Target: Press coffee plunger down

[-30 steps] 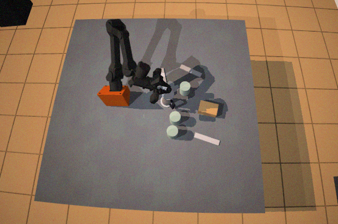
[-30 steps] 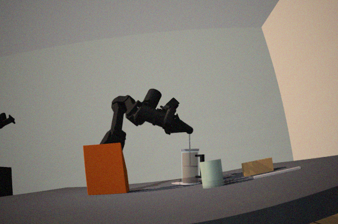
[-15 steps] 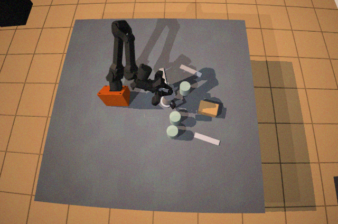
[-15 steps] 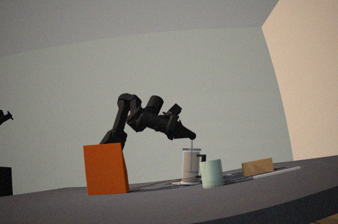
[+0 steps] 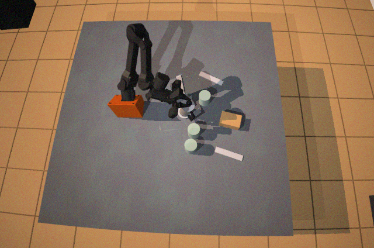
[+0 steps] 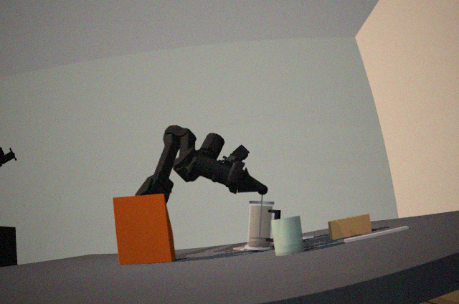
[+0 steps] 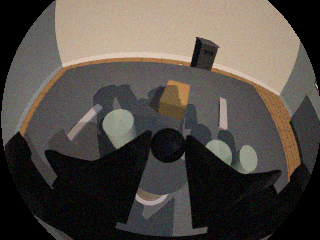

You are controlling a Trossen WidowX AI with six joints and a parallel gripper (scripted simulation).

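Now: gripper tip 9 cm above the coffee press and 1 cm past it. Also, from my gripper tip: tan box 21 cm ahead, 15 cm below, 4 cm to the right.
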